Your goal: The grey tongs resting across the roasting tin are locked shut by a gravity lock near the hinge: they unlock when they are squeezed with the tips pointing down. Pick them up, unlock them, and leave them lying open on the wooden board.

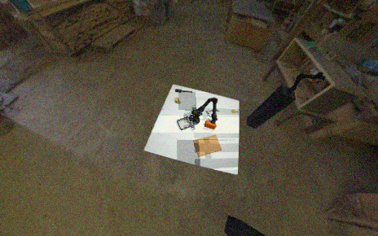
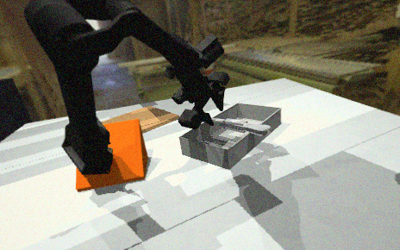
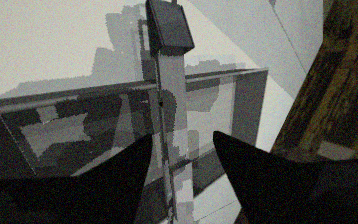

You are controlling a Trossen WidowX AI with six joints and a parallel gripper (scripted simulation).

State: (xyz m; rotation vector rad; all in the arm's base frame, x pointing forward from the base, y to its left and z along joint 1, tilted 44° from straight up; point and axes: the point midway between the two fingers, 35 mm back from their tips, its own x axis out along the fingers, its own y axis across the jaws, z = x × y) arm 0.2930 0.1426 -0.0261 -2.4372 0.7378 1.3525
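Now: gripper tip 50 mm short of the roasting tin and 50 mm above it. Round my gripper tip: yellow thing (590 mm behind, 550 mm to the right, 60 mm below); dark tool (560 mm to the right, 400 mm ahead, 70 mm below); wooden board (350 mm behind, 210 mm to the left, 70 mm below).
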